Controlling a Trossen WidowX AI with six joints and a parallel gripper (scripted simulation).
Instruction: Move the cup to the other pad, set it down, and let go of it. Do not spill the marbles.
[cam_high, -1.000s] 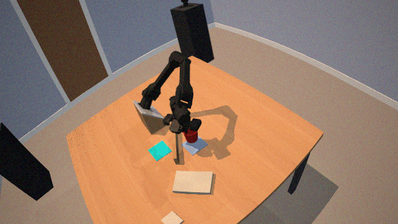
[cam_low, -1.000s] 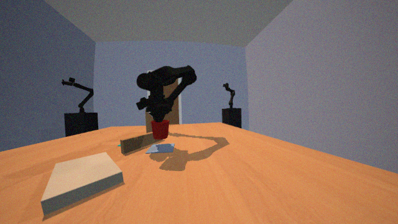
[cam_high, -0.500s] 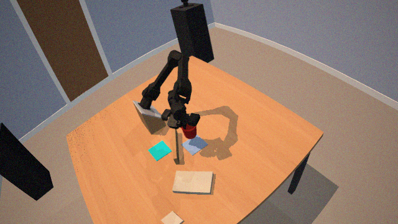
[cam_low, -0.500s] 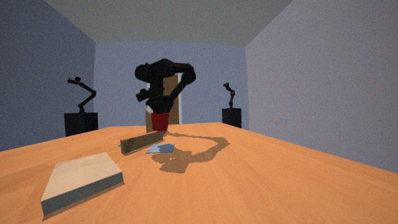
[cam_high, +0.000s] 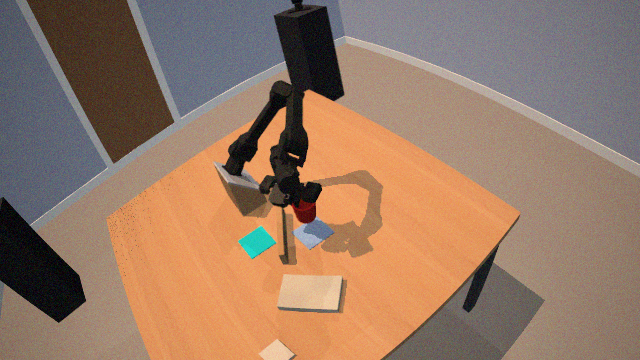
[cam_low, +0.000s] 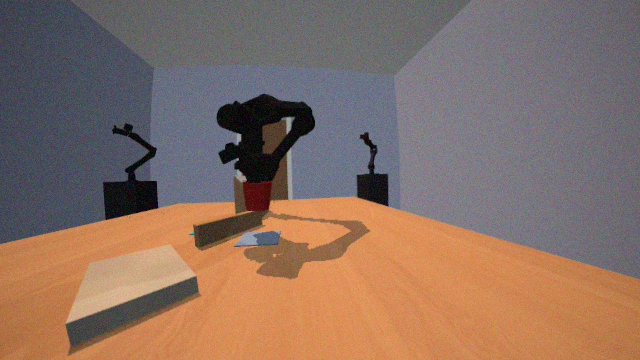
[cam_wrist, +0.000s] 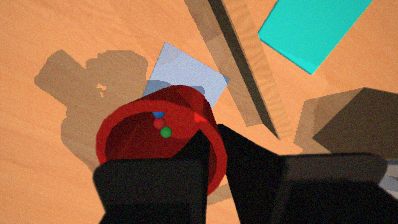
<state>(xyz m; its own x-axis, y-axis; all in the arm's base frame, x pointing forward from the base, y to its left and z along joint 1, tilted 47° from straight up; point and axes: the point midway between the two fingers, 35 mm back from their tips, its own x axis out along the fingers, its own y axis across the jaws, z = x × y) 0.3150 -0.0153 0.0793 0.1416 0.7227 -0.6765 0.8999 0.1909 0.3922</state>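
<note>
My gripper tip is now 14 cm to the left of the teal pad, 12 cm above it and 9 cm past it. The rest, counted from my gripper tip: beige tile: 37 cm to the right, 30 cm ahead, 11 cm below; red cup: 3 cm ahead, 1 cm to the left.
</note>
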